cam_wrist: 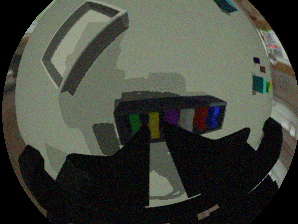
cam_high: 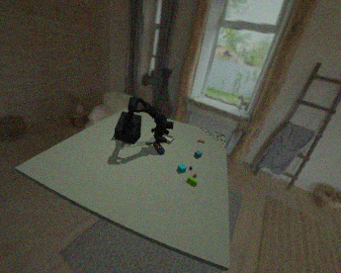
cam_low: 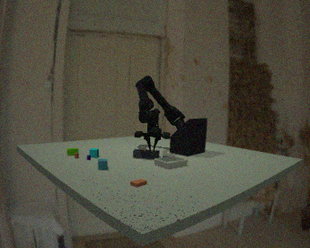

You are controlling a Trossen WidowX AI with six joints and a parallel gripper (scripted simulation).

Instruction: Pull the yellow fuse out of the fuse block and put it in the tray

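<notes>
My gripper tip is now 20 mm above the yellow fuse. Round my gripper tip: tray 160 mm to the left, 40 mm below, 40 mm ahead.
</notes>
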